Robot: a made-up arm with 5 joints. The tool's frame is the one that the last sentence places.
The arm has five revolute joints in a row. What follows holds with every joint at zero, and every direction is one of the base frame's.
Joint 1 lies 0.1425 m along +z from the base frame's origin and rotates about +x.
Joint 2 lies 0.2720 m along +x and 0.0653 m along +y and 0.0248 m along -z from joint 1 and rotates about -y.
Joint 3 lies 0.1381 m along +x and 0.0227 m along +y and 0.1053 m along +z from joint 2 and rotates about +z.
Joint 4 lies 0.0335 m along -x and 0.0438 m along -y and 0.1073 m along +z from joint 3 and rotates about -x.
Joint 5 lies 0.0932 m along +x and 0.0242 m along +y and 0.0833 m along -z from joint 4 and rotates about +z.
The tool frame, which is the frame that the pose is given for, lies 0.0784 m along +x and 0.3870 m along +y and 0.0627 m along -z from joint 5; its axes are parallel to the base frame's.
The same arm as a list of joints. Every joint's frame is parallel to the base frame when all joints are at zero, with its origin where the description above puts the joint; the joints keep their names.
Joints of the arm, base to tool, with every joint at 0 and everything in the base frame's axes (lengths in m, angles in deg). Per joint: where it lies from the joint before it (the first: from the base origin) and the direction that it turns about. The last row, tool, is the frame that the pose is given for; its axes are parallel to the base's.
joint 1: axis 1 0 0 origin 0 0 0.1425
joint 2: axis 0 -1 0 origin 0.272 0.0653 -0.0248
joint 3: axis 0 0 1 origin 0.1381 0.0227 0.1053
joint 4: axis -1 0 0 origin -0.0335 -0.0438 0.1073
joint 5: axis 0 0 1 origin 0.0932 0.0242 -0.0833
tool: origin 0.0784 0.387 -0.0627

